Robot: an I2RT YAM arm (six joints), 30 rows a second.
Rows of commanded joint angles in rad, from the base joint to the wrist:
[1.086, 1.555, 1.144, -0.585, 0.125, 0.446]
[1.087, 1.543, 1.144, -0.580, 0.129, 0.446]
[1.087, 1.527, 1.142, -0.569, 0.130, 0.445]
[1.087, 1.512, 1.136, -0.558, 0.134, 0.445]
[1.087, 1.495, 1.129, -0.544, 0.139, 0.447]
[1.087, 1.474, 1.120, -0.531, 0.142, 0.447]
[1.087, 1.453, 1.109, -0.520, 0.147, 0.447]
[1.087, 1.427, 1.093, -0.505, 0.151, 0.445]
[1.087, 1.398, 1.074, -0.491, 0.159, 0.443]
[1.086, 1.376, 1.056, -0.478, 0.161, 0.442]
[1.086, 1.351, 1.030, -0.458, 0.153, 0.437]
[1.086, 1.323, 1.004, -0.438, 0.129, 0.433]
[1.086, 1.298, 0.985, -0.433, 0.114, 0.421]
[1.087, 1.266, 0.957, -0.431, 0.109, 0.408]
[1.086, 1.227, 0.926, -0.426, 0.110, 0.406]
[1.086, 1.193, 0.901, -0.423, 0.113, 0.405]
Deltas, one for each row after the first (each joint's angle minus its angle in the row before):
[0.001, -0.012, 0.000, 0.005, 0.004, 0.000]
[0.000, -0.016, -0.002, 0.011, 0.001, -0.001]
[0.000, -0.015, -0.006, 0.011, 0.004, 0.000]
[0.000, -0.017, -0.007, 0.014, 0.005, 0.002]
[0.000, -0.021, -0.009, 0.013, 0.003, 0.000]
[0.000, -0.021, -0.011, 0.011, 0.005, 0.000]
[0.000, -0.026, -0.016, 0.015, 0.004, -0.002]
[0.000, -0.029, -0.019, 0.014, 0.008, -0.002]
[-0.001, -0.022, -0.018, 0.013, 0.002, -0.001]
[0.000, -0.025, -0.026, 0.020, -0.008, -0.005]
[0.000, -0.028, -0.026, 0.020, -0.024, -0.004]
[0.000, -0.025, -0.019, 0.005, -0.015, -0.012]
[0.001, -0.032, -0.028, 0.002, -0.005, -0.013]
[-0.001, -0.039, -0.031, 0.005, 0.001, -0.002]
[0.000, -0.034, -0.025, 0.003, 0.003, -0.001]

